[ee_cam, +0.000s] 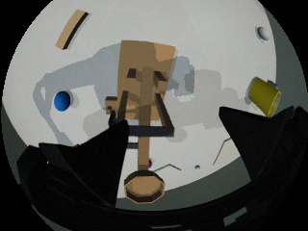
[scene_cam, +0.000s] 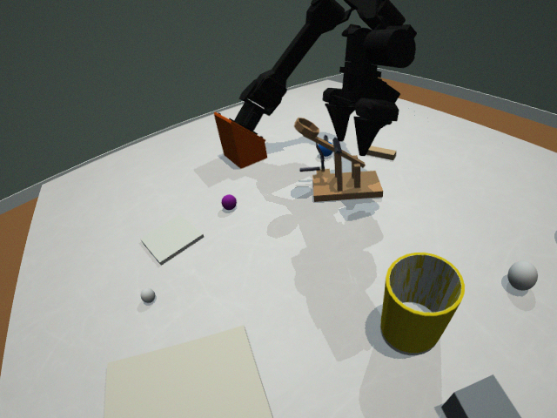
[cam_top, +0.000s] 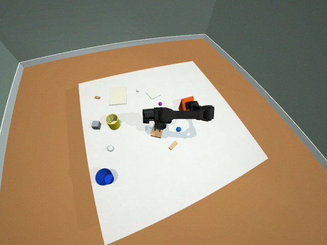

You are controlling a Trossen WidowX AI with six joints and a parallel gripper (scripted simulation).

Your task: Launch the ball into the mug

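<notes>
The wooden catapult is 6 cm behind my gripper tip, 1 cm to the right of it and 4 cm below it. Round my gripper tip: blue ball 17 cm behind, 7 cm to the left, 9 cm below; wooden block 8 cm behind, 17 cm to the left, 10 cm below; purple ball 13 cm behind, 21 cm to the right, 9 cm below.
</notes>
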